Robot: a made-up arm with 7 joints.
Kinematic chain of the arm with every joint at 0, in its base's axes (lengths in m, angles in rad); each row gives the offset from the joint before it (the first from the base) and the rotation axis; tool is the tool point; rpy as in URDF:
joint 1: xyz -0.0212 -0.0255 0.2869 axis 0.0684 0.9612 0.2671
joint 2: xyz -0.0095 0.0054 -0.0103 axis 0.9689 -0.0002 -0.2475
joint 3: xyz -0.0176 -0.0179 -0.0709 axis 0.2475 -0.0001 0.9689
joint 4: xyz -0.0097 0.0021 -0.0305 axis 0.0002 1 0
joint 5: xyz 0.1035 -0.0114 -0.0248 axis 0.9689 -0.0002 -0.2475
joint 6: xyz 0.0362 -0.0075 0.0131 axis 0.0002 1 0
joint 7: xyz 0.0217 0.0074 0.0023 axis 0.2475 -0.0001 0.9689
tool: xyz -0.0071 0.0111 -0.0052 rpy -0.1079 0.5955 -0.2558
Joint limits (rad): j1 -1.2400..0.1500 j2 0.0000..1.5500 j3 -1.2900..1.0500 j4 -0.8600..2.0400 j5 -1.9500..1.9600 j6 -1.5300..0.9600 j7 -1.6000..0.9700
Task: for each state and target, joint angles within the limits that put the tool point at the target. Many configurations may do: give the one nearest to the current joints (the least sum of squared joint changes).
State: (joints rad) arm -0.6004 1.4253 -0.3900 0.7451 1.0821 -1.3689 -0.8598
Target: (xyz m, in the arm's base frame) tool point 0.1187 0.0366 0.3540
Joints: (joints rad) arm -0.8382 1.5500 0.3713 0.1866 0.7511 -1.5300 -0.7847
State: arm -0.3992 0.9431 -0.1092 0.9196 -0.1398 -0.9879 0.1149
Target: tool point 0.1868 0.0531 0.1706
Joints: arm -0.8566 0.7090 -0.2418 1.0722 -0.0879 -0.8837 0.0457
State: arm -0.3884 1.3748 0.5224 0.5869 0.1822 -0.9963 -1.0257
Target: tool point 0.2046 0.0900 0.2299
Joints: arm -0.9611 0.8679 0.1408 1.0694 0.3675 -0.7389 -1.1857
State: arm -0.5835 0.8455 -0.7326 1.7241 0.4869 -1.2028 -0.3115
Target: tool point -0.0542 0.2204 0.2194
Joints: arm -0.1487 1.3570 -0.8600 2.0400 0.4241 -1.5300 -0.0427
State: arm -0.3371 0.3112 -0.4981 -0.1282 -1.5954 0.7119 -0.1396
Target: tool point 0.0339 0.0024 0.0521
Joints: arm -0.0552 0.5300 -0.5695 0.5229 -1.6528 0.6558 -0.2116
